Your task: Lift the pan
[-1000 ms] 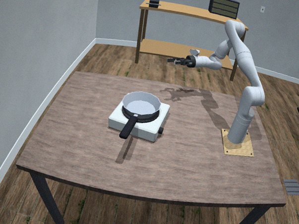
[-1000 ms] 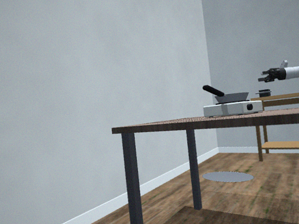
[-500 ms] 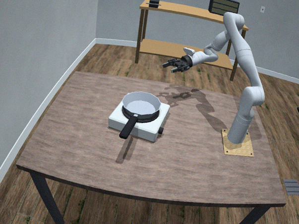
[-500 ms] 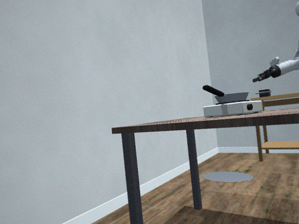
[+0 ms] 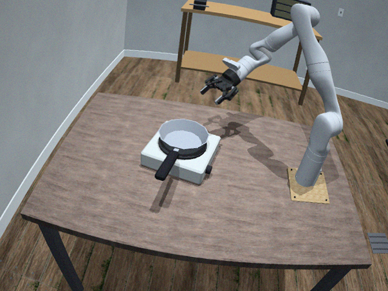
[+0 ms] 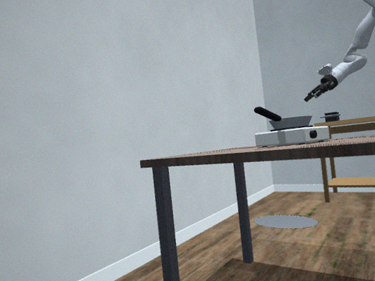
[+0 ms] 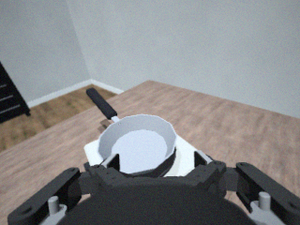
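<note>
The pan is 50 mm ahead of my hand, 200 mm to the left of it and 110 mm below it. The rest, counted from my hand: hot plate 30 mm ahead, 140 mm to the left, 180 mm below.
</note>
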